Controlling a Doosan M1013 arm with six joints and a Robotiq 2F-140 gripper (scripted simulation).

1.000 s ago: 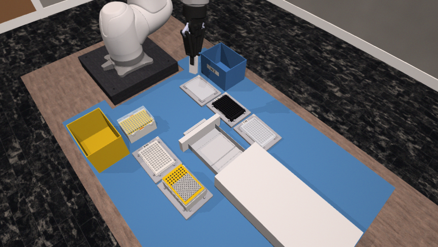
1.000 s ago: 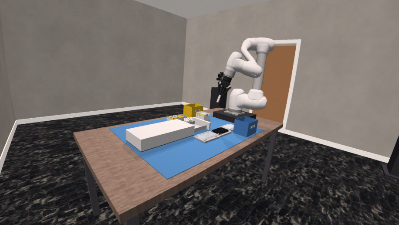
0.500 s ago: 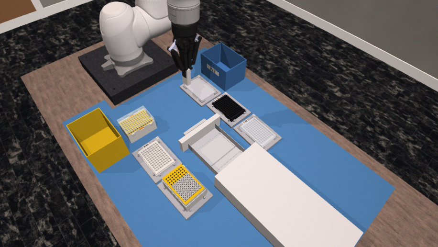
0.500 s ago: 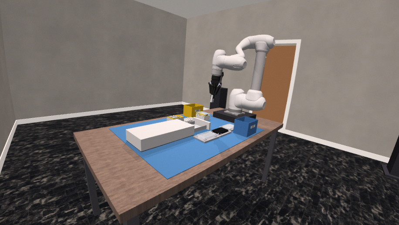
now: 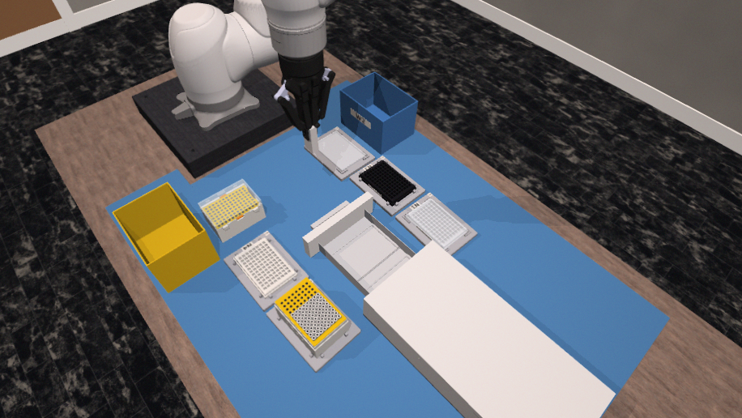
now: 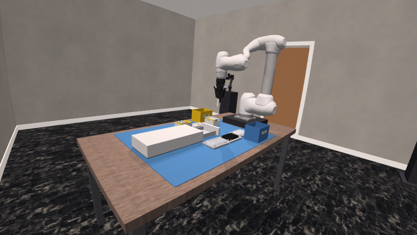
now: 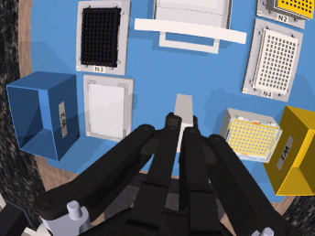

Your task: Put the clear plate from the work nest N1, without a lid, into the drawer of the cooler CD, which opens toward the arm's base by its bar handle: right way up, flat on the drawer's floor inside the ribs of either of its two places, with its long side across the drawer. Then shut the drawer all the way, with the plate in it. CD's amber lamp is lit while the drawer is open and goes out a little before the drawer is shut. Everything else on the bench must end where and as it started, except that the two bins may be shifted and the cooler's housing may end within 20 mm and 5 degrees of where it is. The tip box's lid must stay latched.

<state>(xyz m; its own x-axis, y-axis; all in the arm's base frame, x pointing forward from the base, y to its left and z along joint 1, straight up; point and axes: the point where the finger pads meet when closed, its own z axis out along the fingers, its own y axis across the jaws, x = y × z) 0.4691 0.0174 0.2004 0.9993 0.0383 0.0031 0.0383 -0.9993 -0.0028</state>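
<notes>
My gripper is now 24 cm above the clear plate, 21 cm short of it and 19 cm to the right of it. Also, from my hand: black plate: 24 cm below, 19 cm to the left, 4 cm ahead; white plate: 24 cm below, 19 cm to the right, 6 cm ahead; drawer: 23 cm below, 20 cm ahead, 1 cm to the left.
</notes>
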